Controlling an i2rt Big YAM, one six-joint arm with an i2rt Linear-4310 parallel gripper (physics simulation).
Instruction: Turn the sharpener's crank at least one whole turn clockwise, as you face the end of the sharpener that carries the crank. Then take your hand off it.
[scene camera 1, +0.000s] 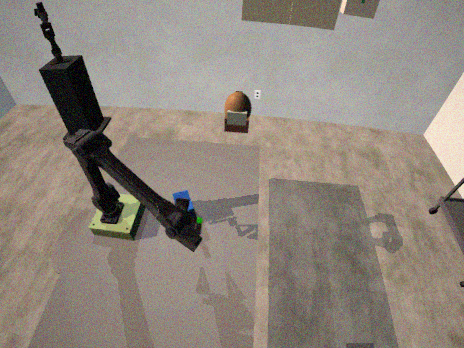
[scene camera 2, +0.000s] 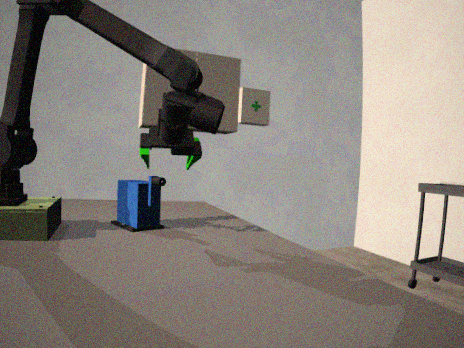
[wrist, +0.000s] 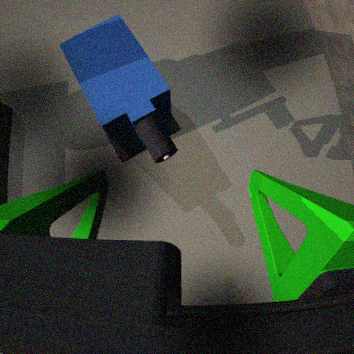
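Seen in the pictures: gripper, fingertip midpoint: (scene camera 2: 167, 167) (wrist: 178, 177); arm's base at its link origin: (scene camera 1: 112, 213) (scene camera 2: 6, 202).
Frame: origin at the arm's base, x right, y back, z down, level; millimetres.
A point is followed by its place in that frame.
The blue sharpener (scene camera 1: 181, 195) @[x -100, y -334, z -57 mm] (scene camera 2: 133, 204) @[x -21, y -328, z 0 mm] (wrist: 113, 75) @[x -54, y -350, z -58 mm] stands upright on its dark base on the table. Its crank has a blue arm (scene camera 2: 150, 192) that stands upright on the end face, with a black knob (scene camera 2: 159, 181) @[x 38, y -386, z -67 mm] (wrist: 157, 141) @[x 26, y -389, z -77 mm] at the top, about level with the sharpener's top. My gripper (scene camera 2: 168, 167) @[x 60, y -402, z -104 mm] (wrist: 178, 177) @[x 60, y -402, z -104 mm] is open, its green fingers wide apart and empty. It hangs pointing down above the knob, apart from it. In the wrist view the knob lies beyond the line between the fingertips. In scene camera 1 the arm hides part of the sharpener.
The arm's green base block (scene camera 1: 114, 229) @[x 88, y -41, z -1 mm] (scene camera 2: 27, 226) @[x 97, y -75, z 38 mm] stands beside the sharpener. A dark cart (scene camera 2: 421, 225) stands on the floor at the right. A brown chair-like object (scene camera 1: 237, 107) is near the wall. Wall boxes (scene camera 2: 255, 114) hang behind the arm.
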